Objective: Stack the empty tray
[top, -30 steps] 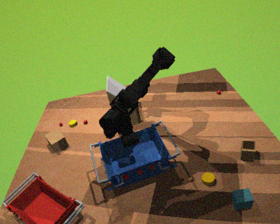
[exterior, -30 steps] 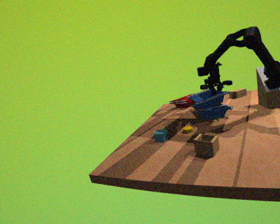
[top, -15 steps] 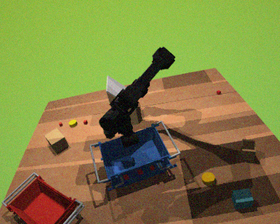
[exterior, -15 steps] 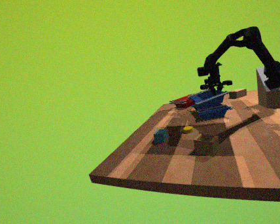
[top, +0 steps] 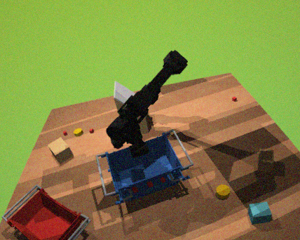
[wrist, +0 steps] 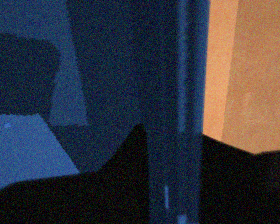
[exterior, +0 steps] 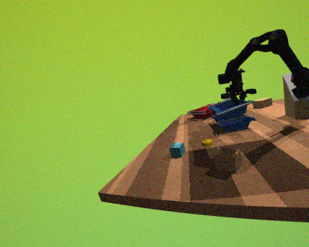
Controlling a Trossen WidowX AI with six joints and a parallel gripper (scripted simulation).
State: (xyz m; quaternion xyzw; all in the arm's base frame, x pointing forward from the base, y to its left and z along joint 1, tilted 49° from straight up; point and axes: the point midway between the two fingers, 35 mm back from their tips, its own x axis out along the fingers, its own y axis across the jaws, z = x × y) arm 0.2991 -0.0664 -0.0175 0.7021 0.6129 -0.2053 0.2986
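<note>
Right now the blue tray is 7 cm ahead of my gripper tip, 2 cm above it and 1 cm to the left of it. From my gripper tip the other things lie so: brown box 47 cm to the left, 17 cm ahead, 8 cm below; tan block 39 cm to the right, 28 cm behind, 7 cm below; teal cube 36 cm ahead, 32 cm to the left, 8 cm below.
</note>
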